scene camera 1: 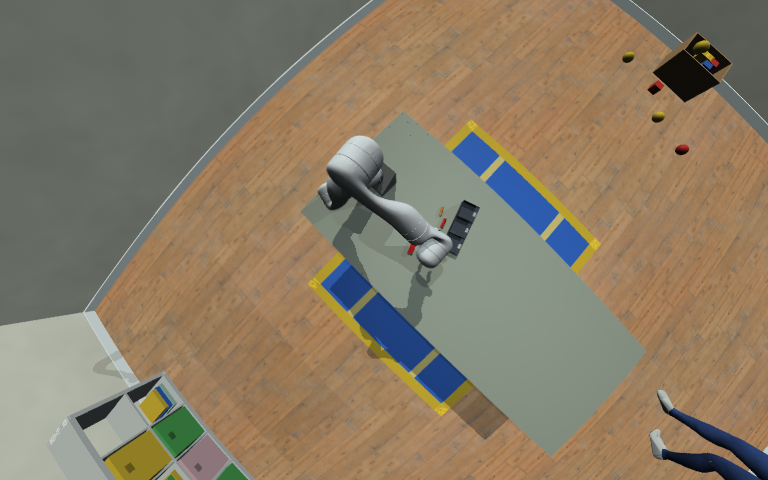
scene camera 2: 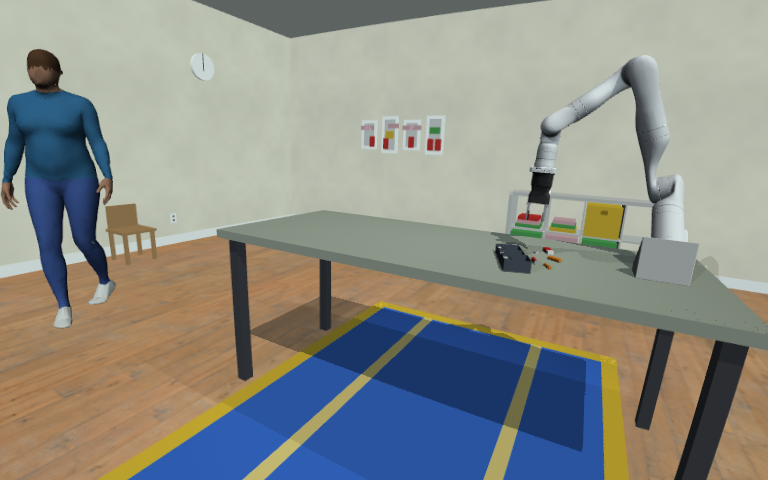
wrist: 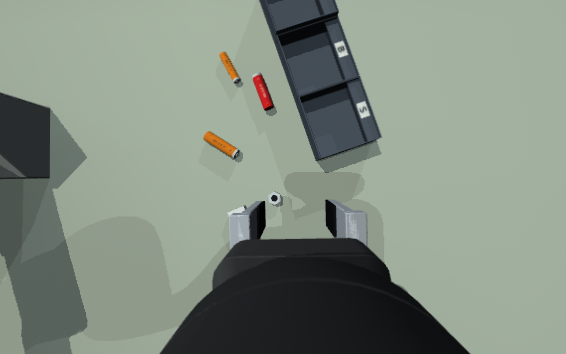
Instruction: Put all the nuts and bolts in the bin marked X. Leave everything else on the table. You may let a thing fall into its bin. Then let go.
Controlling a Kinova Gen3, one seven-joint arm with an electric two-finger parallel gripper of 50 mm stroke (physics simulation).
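Where they show: gripper, between the fingertips: [scene camera 2: 534, 220] [wrist: 295, 213]; arm's base, origin of its link: [scene camera 2: 667, 255].
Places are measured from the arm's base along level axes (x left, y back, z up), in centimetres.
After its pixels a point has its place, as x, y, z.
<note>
A small silver hex nut [wrist: 274, 198] @(-13.3, -38.7, -6.7) lies on the table. In the wrist view it shows just ahead of the fingertips, nearer the left finger; the arm hides it in scene camera 1. My gripper [wrist: 295, 213] @(-14.0, -40.7, 4.8) [scene camera 2: 536, 212] @(-14.0, -40.7, 4.8) is open and empty, above the table. A dark three-compartment bin unit [scene camera 1: 463, 228] @(4.9, -48.8, -6.9) [scene camera 2: 513, 259] @(8.3, -46.4, -5.6) [wrist: 307, 114] @(-2.6, -45.0, -6.9) stands near the nut. Its near compartment is labelled S and its middle one B. The third is cut off at the wrist view's top edge, and its label does not show there. No bolt can be made out.
A red battery [wrist: 262, 92] @(1.0, -39.3, -6.2) [scene camera 1: 443, 223] @(1.0, -39.5, -6.2) and two orange batteries [wrist: 230, 67] @(5.3, -35.5, -6.6) [wrist: 221, 145] @(-5.2, -32.8, -6.1) lie left of the bins in the wrist view. A red-and-white block [scene camera 1: 411, 249] @(-18.3, -34.5, -6.3) [scene camera 2: 547, 250] @(-14.8, -34.6, -6.3) lies near the nut, mostly hidden behind the left finger in the wrist view.
</note>
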